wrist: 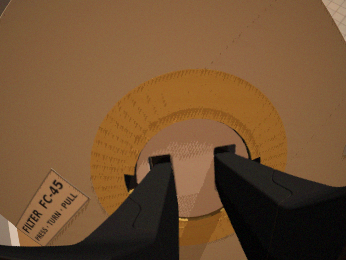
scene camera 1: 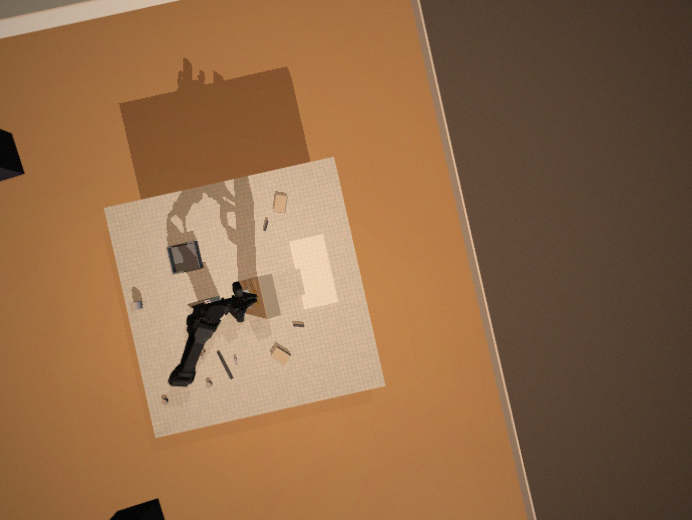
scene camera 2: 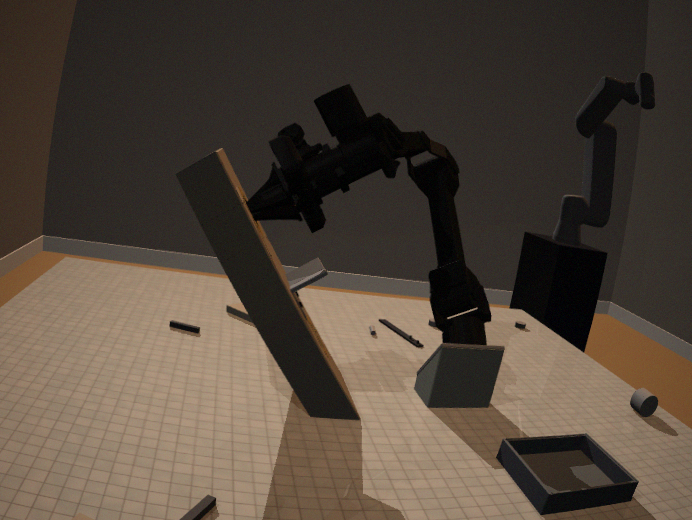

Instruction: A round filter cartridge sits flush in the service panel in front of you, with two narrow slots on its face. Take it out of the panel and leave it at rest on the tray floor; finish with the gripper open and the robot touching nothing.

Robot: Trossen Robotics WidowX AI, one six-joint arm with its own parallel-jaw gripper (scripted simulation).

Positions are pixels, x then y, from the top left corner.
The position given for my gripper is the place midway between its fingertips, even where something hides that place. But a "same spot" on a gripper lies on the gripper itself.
My gripper shows in the wrist view, in scene camera 1 and in scene camera 2 [244, 214]. The same spot on my gripper: [scene camera 1: 247, 299] is [wrist: 129, 239]. The same spot on a service panel: [wrist: 90, 90] is [scene camera 2: 236, 181].
